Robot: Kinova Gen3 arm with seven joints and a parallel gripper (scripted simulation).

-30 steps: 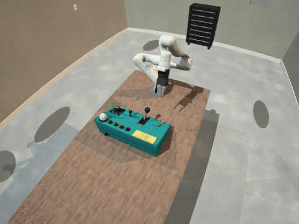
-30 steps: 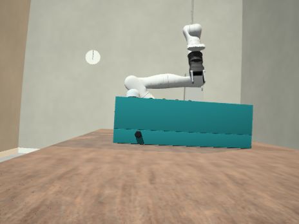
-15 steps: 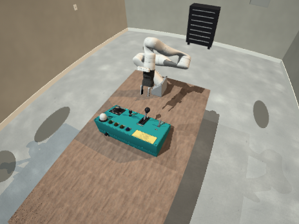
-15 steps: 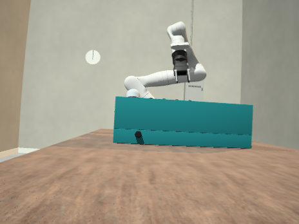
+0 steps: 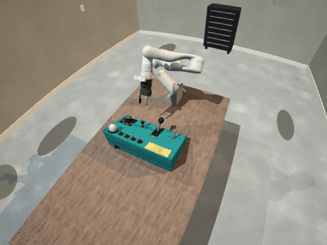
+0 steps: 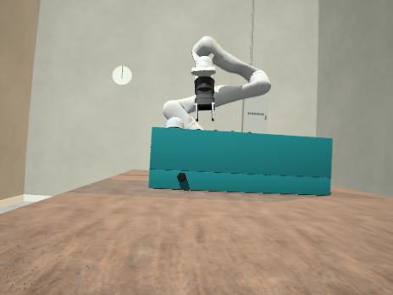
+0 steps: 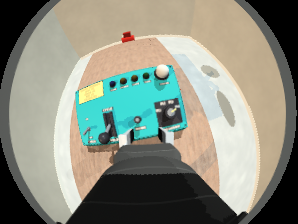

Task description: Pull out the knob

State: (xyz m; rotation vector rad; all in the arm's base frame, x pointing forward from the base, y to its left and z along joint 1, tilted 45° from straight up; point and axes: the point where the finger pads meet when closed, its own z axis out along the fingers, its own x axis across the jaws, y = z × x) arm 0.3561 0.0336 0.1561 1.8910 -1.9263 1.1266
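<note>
Now: the mode knob 8 cm ahead of my hand, 3 cm to the left of it and 13 cm below it. The rest, counted from my hand: teal console (11 cm ahead, 8 cm to the left, 15 cm below); then black-ball lever (6 cm ahead, 15 cm to the left, 12 cm below); then black rotary selector (8 cm ahead, 11 cm to the right, 13 cm below).
</note>
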